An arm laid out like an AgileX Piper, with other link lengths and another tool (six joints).
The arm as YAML. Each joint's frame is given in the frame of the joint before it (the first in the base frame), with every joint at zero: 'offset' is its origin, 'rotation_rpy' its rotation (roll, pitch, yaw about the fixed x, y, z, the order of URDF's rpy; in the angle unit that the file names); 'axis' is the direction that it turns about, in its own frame. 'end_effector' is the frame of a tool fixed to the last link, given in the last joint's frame.
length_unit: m
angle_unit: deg
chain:
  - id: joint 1
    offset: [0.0, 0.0, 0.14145]
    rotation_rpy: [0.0, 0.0, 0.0]
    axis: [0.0, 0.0, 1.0]
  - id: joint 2
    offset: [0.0, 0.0, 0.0]
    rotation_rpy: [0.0, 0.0, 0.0]
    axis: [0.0, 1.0, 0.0]
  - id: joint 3
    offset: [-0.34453, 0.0, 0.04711]
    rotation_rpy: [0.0, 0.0, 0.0]
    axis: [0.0, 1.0, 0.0]
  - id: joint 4
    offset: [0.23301, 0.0, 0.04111]
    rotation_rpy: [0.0, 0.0, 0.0]
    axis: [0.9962, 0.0, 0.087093]
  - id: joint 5
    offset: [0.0, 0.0, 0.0]
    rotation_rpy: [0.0, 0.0, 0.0]
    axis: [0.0, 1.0, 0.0]
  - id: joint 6
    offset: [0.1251, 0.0, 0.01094]
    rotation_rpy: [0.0, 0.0, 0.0]
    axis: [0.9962, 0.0, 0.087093]
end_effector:
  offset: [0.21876, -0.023, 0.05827]
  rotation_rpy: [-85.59, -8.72, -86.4]
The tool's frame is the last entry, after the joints.
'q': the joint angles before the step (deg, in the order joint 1, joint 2, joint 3, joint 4, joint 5, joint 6). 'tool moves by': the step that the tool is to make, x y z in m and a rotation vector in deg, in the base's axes. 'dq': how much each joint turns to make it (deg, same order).
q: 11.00, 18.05, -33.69, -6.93, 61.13, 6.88
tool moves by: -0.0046, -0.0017, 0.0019, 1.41, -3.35, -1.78
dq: -2.94, -4.24, 2.01, 1.56, -1.39, -0.71
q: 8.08, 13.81, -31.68, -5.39, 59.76, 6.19
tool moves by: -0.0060, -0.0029, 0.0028, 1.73, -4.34, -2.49
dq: -3.50, -5.49, 2.34, 1.73, -1.39, -0.35
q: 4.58, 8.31, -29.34, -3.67, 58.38, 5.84
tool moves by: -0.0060, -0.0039, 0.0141, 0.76, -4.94, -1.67
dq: -1.93, -4.88, 0.40, 0.50, -0.50, 0.02
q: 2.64, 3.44, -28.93, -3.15, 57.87, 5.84
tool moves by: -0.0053, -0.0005, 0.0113, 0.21, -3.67, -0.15
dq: -0.19, -3.62, 0.00, 0.06, -0.06, 0.00
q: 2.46, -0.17, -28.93, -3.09, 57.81, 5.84
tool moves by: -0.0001, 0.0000, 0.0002, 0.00, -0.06, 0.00
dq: 0.00, -0.06, 0.00, 0.00, 0.00, -0.01
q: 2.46, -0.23, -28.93, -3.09, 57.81, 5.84
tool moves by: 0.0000, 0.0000, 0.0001, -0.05, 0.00, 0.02
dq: 0.01, 0.01, -0.02, -0.01, 0.01, -0.04
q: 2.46, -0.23, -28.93, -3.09, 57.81, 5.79
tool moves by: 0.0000, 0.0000, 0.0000, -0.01, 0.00, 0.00
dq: -0.01, 0.00, 0.00, 0.00, 0.00, -0.01
